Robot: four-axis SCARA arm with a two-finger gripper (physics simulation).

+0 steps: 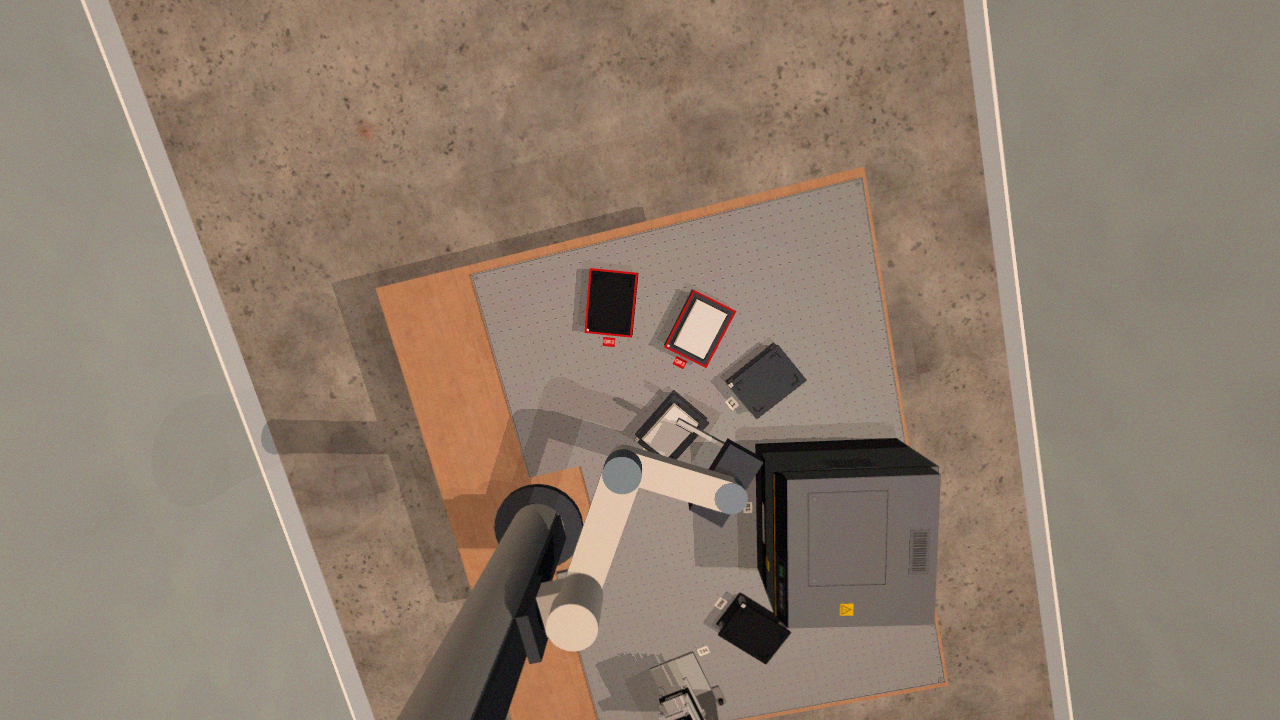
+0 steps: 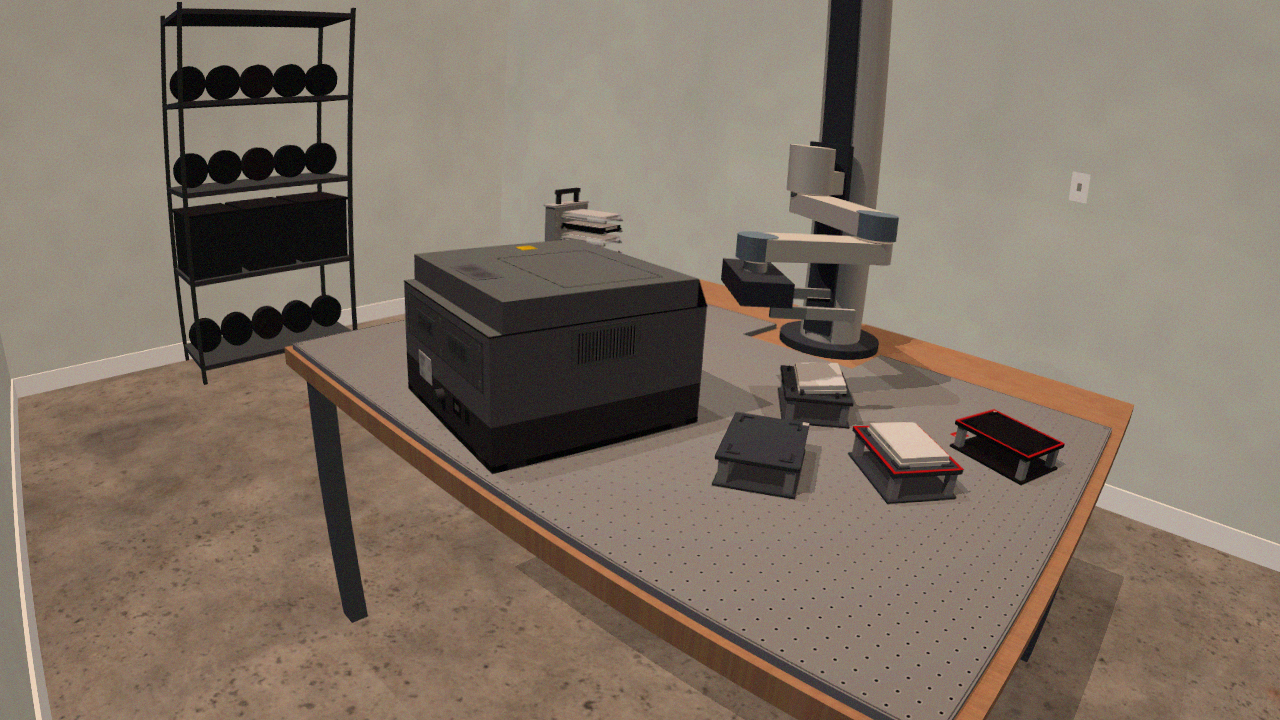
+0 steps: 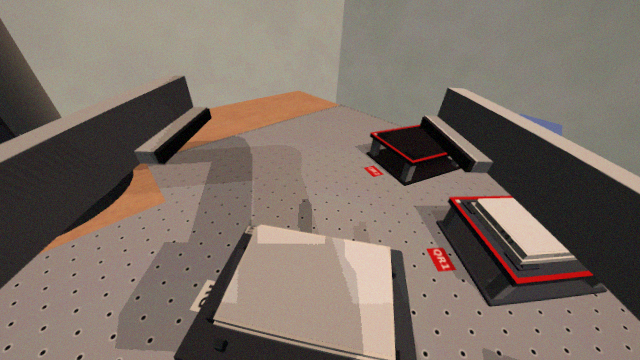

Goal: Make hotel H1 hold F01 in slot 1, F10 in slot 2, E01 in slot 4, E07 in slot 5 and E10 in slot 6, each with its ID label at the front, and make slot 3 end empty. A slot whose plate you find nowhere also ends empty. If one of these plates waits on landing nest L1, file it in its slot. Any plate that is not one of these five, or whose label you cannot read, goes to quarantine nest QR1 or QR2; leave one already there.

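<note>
My gripper (image 2: 839, 302) (image 3: 318, 100) is open and empty, fingers wide apart, raised above a white plate (image 1: 664, 437) (image 2: 819, 377) (image 3: 310, 290). The plate lies flat on a dark nest (image 1: 674, 399) (image 2: 816, 411) (image 3: 200, 336); its ID is not readable. QR1 (image 1: 713, 302) (image 2: 930, 471) (image 3: 555, 276) bears another white plate (image 1: 701, 327) (image 2: 908, 443) (image 3: 525, 227), ID unreadable. QR2 (image 1: 611, 302) (image 2: 1009, 432) (image 3: 410, 142) is empty. Hotel H1 (image 2: 554, 223) stands behind the machine with several plates; its slot numbers cannot be told.
A large grey machine (image 1: 850, 537) (image 2: 554, 349) stands beside the arm. An empty dark nest (image 1: 765, 380) (image 2: 762, 441) stands between it and QR1. A black nest (image 1: 753, 628) stands at its other side. The arm column (image 1: 483, 626) (image 2: 872, 107) rises at the table's wooden edge.
</note>
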